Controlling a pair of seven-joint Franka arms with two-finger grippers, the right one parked.
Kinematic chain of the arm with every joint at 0, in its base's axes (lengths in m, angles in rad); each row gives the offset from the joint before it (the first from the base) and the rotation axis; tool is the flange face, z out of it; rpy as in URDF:
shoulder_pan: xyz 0 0 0.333 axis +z
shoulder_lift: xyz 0 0 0 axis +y
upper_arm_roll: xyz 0 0 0.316 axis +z
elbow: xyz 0.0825 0 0 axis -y
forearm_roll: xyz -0.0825 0 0.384 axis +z
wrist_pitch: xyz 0 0 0 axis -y
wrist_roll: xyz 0.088 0 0 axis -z
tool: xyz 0 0 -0.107 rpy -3.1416 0 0
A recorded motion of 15 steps. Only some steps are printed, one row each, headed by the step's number.
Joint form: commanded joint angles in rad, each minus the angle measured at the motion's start. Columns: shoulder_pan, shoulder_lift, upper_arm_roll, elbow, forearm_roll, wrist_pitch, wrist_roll.
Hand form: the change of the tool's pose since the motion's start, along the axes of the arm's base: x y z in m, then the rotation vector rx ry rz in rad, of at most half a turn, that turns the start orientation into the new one. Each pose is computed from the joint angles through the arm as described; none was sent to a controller.
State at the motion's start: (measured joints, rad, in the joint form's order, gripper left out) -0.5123 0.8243 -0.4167 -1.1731 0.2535 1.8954 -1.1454
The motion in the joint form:
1: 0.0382 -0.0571 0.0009 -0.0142 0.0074 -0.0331 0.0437
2: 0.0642 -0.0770 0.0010 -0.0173 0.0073 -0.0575 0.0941
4: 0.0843 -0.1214 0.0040 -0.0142 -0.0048 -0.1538 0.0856
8: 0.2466 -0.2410 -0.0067 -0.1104 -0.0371 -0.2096 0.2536
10: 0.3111 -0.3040 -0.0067 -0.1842 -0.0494 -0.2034 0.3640
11: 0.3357 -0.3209 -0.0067 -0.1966 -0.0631 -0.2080 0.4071
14: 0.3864 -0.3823 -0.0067 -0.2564 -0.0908 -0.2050 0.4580
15: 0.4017 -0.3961 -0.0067 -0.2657 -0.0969 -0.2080 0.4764
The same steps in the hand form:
1: 0.0150 0.0244 0.0318 0.0103 -0.0257 -0.0131
2: 0.0251 0.0410 0.0425 0.0191 -0.0251 -0.0391
4: 0.0265 0.0613 0.0673 0.0636 0.0062 -0.0074
8: 0.0598 0.1550 0.1029 0.0749 0.0397 -0.0380
10: 0.0645 0.1929 0.1114 0.0759 0.0461 -0.0958
11: 0.0677 0.2071 0.1164 0.0659 0.0531 -0.1134
14: 0.0659 0.2357 0.1286 0.0558 0.0578 -0.1175
15: 0.0667 0.2447 0.1328 0.0528 0.0585 -0.1207

